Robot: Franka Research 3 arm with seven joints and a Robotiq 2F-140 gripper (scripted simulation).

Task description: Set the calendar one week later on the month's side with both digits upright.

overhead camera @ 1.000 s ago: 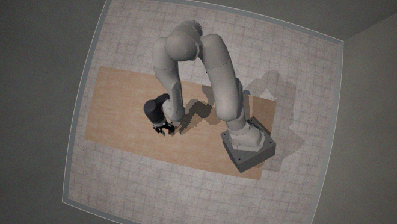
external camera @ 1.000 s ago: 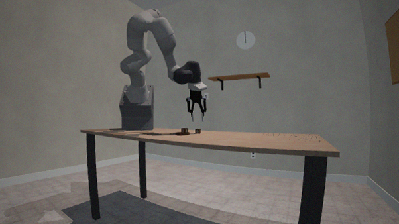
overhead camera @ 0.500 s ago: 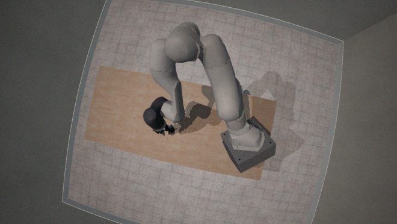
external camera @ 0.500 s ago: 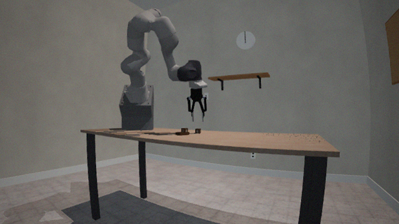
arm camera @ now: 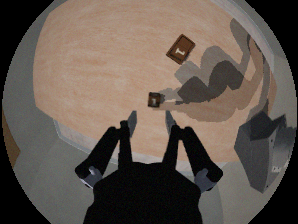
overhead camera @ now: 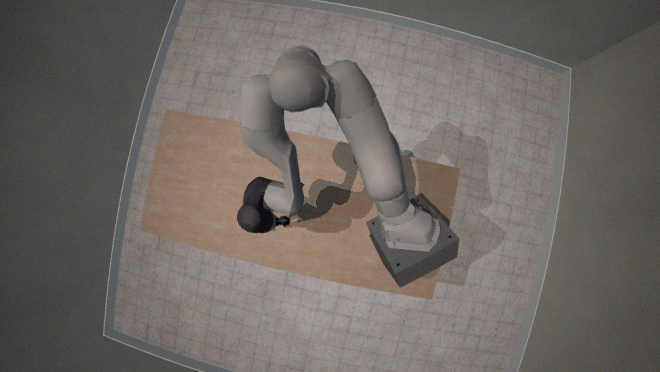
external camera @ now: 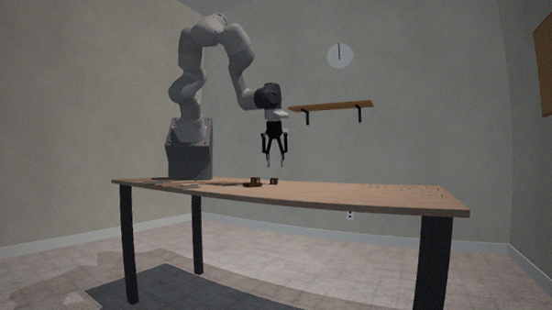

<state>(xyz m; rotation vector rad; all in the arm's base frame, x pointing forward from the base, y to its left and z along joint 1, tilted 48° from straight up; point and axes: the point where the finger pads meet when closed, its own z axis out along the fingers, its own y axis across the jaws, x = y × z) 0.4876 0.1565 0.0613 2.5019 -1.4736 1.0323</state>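
Now: hand 10 cm above the calendar cube and 1 cm to the left of it.
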